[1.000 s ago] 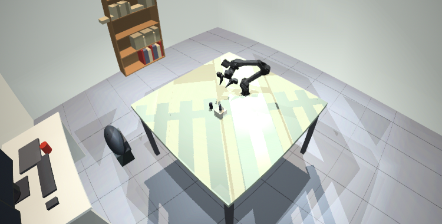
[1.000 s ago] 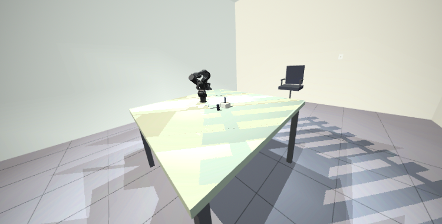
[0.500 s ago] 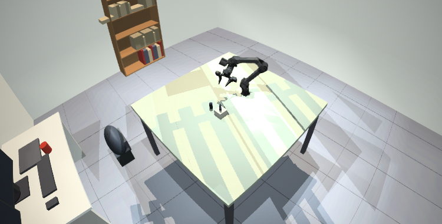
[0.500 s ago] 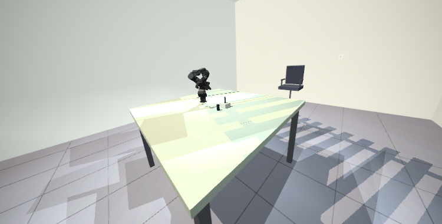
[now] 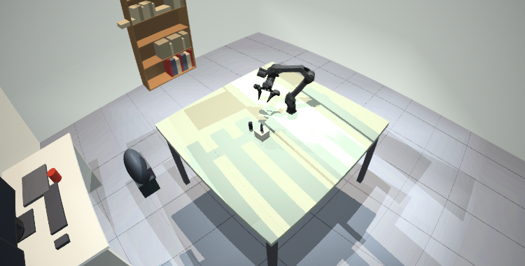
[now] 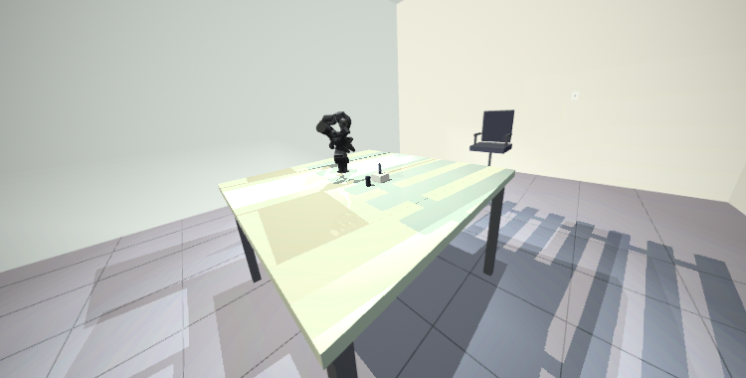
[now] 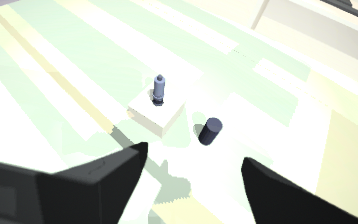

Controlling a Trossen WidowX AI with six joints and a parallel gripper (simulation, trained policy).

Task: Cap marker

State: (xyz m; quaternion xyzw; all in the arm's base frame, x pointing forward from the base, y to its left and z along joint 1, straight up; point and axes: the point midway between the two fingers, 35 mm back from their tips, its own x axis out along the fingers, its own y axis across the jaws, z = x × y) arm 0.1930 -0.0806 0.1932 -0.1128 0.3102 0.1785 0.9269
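Right now my gripper tip is 12 cm short of the dark cap and 15 cm above it. Also, from my gripper tip: white holder block 11 cm ahead, 10 cm to the left, 15 cm below.
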